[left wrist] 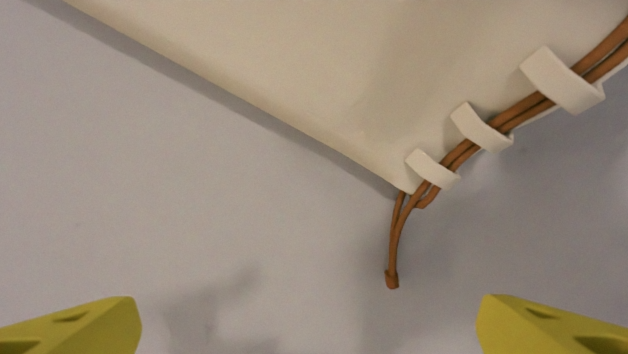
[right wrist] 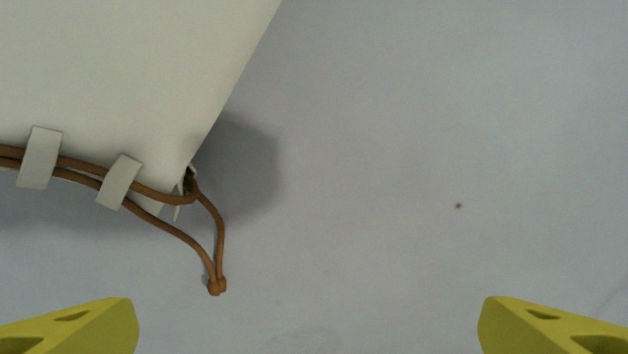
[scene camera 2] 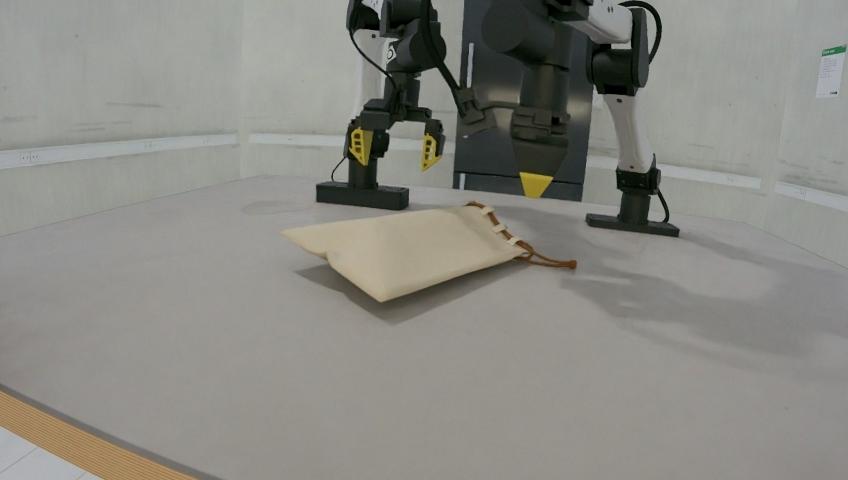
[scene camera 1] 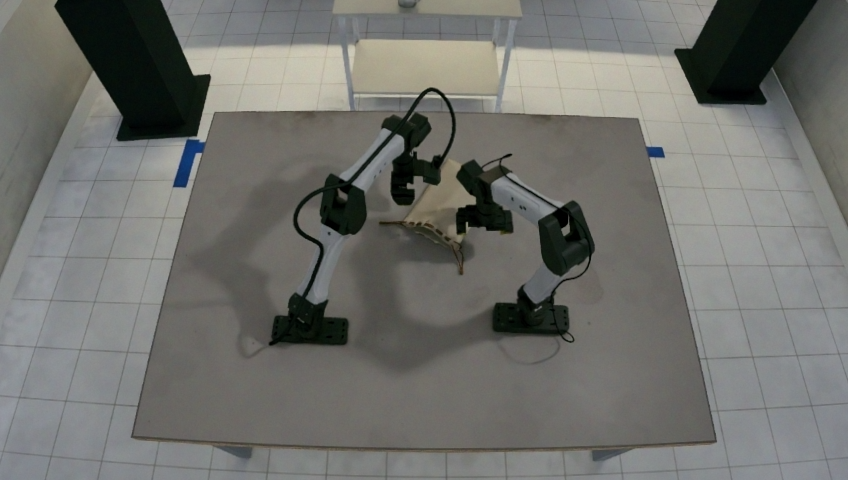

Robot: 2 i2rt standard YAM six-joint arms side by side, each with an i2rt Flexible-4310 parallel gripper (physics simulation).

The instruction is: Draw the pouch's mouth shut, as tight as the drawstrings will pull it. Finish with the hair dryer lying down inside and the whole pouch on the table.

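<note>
A cream pouch (scene camera 1: 440, 199) (scene camera 2: 410, 249) (left wrist: 300, 60) (right wrist: 115, 75) lies on the table, its mouth edge wide, with brown cords through pale loops. The hair dryer does not show. One cord end (scene camera 1: 386, 223) (scene camera 2: 572, 264) (left wrist: 392, 278) lies by the mouth's left corner in scene camera 1; the other cord end (scene camera 1: 460, 267) (right wrist: 216, 286) lies by the opposite corner, where a small gap shows. My left gripper (scene camera 1: 416, 185) (left wrist: 309, 310) is open and empty above the first end's side. My right gripper (scene camera 1: 483, 224) (scene camera 2: 395, 159) (right wrist: 308, 313) is open and empty above the second end's side.
The two grippers hang close together over the grey table (scene camera 1: 416, 404) (scene camera 2: 476, 380), with the pouch below and between them. The left arm base (scene camera 1: 309, 330) and right arm base (scene camera 1: 530, 318) stand nearer the front. A shelf stand (scene camera 1: 425, 65) is beyond the far edge.
</note>
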